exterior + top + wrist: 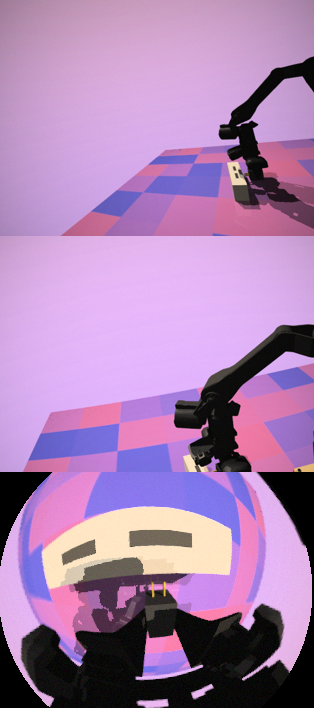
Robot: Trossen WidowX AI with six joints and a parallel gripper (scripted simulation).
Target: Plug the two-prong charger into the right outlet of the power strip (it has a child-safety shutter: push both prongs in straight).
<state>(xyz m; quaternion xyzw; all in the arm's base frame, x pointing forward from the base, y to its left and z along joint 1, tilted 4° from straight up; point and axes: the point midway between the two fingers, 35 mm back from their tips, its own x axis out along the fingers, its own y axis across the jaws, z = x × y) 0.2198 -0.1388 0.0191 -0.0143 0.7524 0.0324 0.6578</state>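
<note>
Now: gripper tip 20 mm short of the charger and 10 mm below it.
</note>
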